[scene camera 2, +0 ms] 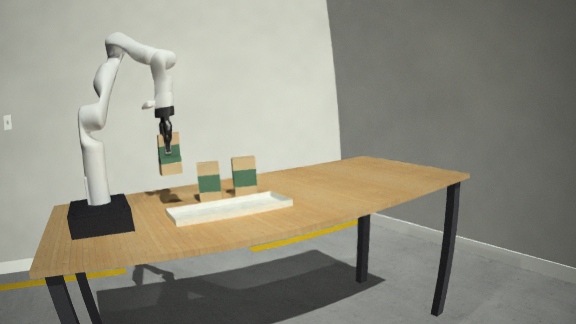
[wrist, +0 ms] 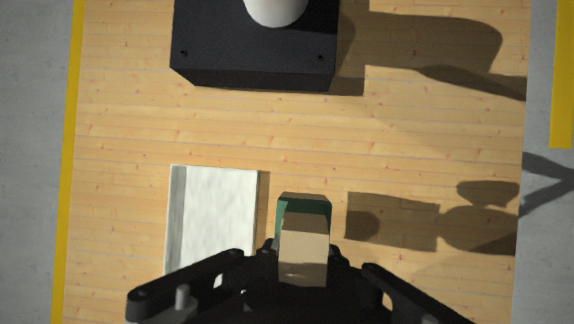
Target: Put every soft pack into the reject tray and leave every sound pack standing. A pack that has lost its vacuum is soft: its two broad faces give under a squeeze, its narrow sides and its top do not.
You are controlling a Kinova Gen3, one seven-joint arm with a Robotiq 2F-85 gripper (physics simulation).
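Places are measured from the arm's base along level axes (x up, y back, z right), in centimetres.
Where they show: gripper, fingertip midpoint: [scene camera 2: 167, 153]; arm's base, link origin: [scene camera 2: 99, 202].
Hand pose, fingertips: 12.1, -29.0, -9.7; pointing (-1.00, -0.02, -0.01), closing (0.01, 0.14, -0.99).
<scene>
Each offset is from my fingertips to the top centre of the thing, as dx, dy, dz. Level surfaces: height alone.
My gripper [scene camera 2: 168, 150] [wrist: 301, 247] is shut on a tan pack with a green band @[+6.7, -0.7, -0.1] [scene camera 2: 170, 167] [wrist: 303, 245] and holds it upright in the air, above its shadow on the table. In the wrist view the pack's top part between the fingers looks narrower than the green band below it, so the gripped faces look pressed in. A second pack [scene camera 2: 209, 184] stands upright behind the tray, right of the held pack in the scene view. A third pack [scene camera 2: 244, 176] stands upright farther right. The white reject tray @[-17.2, -16.9, +12.9] [scene camera 2: 230, 211] [wrist: 215, 215] lies in front of the standing packs.
The black robot base [scene camera 2: 100, 220] [wrist: 260, 60] stands on the left end of the wooden table @[dx -19.4] [scene camera 2: 350, 185] [wrist: 125, 125]. In the wrist view the tray lies left of the held pack, and shadows fall to its right.
</scene>
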